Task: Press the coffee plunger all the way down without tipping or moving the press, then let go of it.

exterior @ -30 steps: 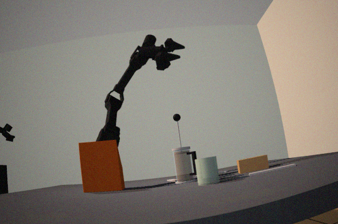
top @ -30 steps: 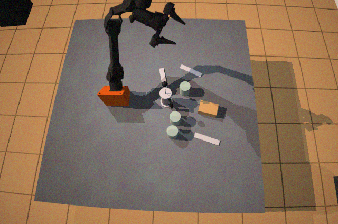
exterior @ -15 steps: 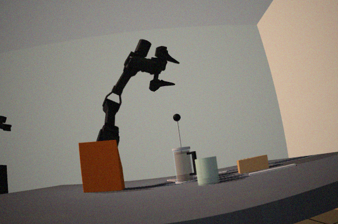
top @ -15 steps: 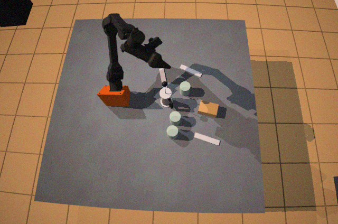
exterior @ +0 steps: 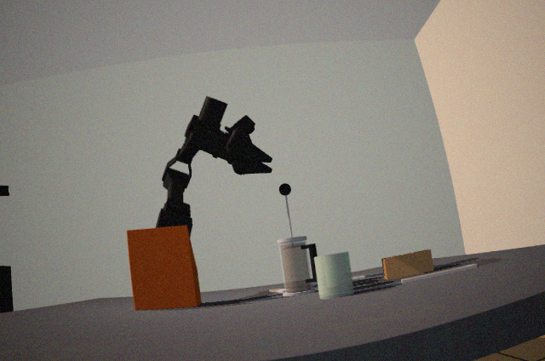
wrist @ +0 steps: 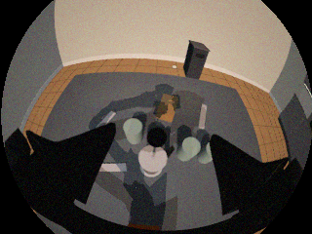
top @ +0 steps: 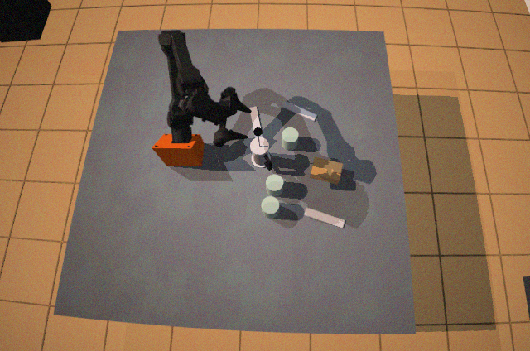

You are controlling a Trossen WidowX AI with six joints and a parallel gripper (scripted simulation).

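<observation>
The coffee press lies 30 mm ahead of my gripper tip, 10 mm to the right of it and 190 mm below it. Also, from my gripper tip: tan box (280 mm ahead, 60 mm to the right, 290 mm below).
</observation>
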